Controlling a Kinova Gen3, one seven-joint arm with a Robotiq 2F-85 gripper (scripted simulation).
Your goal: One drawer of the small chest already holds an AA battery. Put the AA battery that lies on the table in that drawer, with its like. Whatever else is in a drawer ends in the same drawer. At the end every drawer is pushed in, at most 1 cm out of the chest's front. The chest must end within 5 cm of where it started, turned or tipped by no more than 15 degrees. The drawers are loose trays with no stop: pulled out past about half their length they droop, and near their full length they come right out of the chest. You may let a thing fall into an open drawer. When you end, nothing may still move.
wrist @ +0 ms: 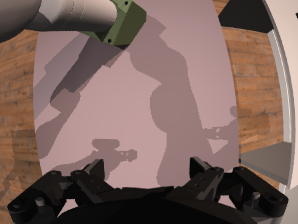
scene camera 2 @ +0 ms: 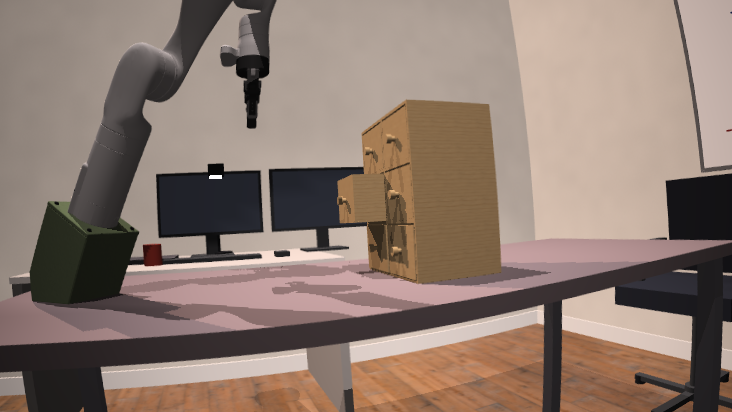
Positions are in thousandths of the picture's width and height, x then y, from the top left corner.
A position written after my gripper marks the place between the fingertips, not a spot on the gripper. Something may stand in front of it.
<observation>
I see my gripper (scene camera 2: 344, 300), a small wooden chest (scene camera 2: 620, 436), a drawer (scene camera 2: 494, 479), a drawer (scene camera 2: 516, 576), a drawer (scene camera 2: 542, 305) and a drawer (scene camera 2: 509, 348).
My gripper is seen too in the wrist view (wrist: 492, 752).
</observation>
